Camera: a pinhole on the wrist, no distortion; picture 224 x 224 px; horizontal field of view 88.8 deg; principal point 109.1 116.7 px. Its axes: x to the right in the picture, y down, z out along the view. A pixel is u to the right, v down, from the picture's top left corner.
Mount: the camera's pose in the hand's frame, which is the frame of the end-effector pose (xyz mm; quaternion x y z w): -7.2 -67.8 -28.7 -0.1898 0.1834 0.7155 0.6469
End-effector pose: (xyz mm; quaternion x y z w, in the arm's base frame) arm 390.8 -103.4 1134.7 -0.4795 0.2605 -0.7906 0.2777
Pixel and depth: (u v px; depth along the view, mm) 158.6 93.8 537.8
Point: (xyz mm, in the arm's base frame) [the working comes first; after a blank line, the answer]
In the camera's frame: 232.8 -107.7 537.8

729.5 -485.3 1017.2
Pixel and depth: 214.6 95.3 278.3
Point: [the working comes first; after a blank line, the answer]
In the camera's frame: 256.7 -52.1 278.3

514.4 -334.8 971.6
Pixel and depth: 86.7 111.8 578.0
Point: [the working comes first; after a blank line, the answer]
In the camera's frame: -113.2 -24.8 578.0

887.5 -278.6 1263.2
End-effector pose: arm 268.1 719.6 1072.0 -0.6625 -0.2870 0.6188 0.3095
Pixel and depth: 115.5 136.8 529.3
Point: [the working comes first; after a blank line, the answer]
In the camera's frame: 29.6 93.0 529.3

-153.2 510.2 965.4
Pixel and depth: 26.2 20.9 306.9
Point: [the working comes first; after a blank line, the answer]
In the camera's frame: -222.5 -257.1 306.9

-57.2 985.7 950.9
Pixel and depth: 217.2 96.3 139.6
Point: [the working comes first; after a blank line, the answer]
In the camera's frame: 131.9 -24.9 139.6

244.0 645.3 979.8
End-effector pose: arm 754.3 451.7 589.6 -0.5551 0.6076 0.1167 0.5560
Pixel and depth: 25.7 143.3 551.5
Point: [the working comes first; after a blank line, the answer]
In the camera's frame: -402.2 128.3 551.5

1199.3 959.6 521.1
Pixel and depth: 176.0 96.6 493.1
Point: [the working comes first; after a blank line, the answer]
In the camera's frame: 288.4 -86.7 493.1

545.7 776.1 264.8
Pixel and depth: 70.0 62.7 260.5
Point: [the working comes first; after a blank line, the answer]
In the camera's frame: -89.1 -123.0 260.5

911.4 570.6 412.8
